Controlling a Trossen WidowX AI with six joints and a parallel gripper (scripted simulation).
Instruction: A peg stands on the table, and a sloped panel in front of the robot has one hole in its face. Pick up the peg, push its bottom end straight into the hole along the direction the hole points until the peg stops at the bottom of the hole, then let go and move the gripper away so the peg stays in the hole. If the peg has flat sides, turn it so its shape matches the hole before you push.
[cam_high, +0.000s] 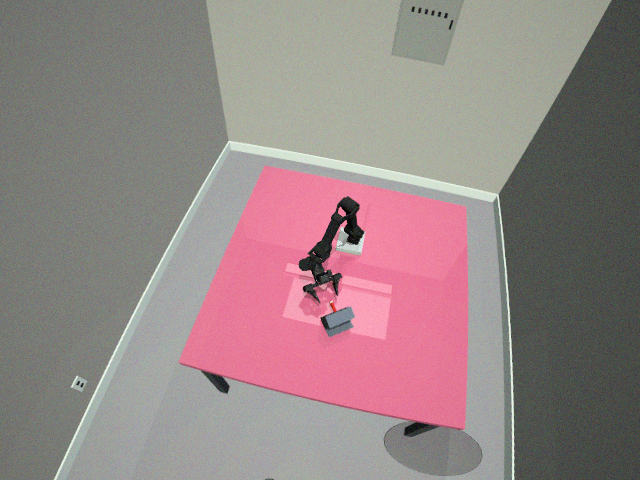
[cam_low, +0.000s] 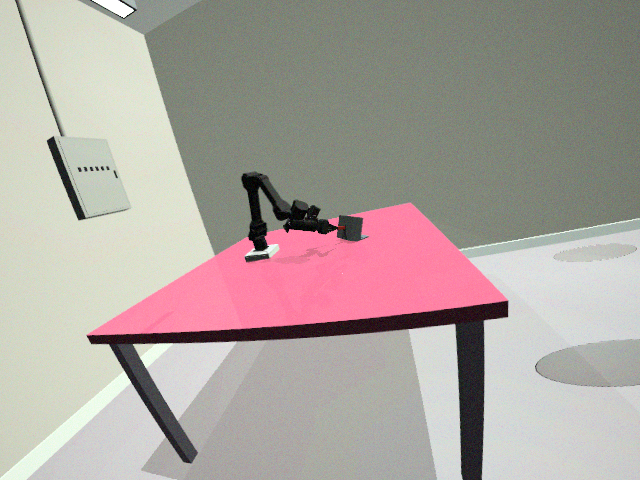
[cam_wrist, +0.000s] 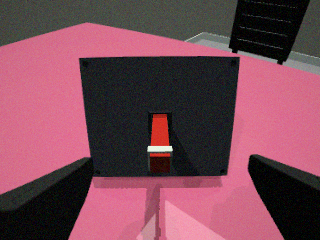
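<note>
Now: the peg 20 mm to the left of my gripper tip, 20 mm ahead of it and 10 mm below it. Also, from my gripper tip: sloped panel: 60 mm to the left, 60 mm ahead, 30 mm below.
</note>
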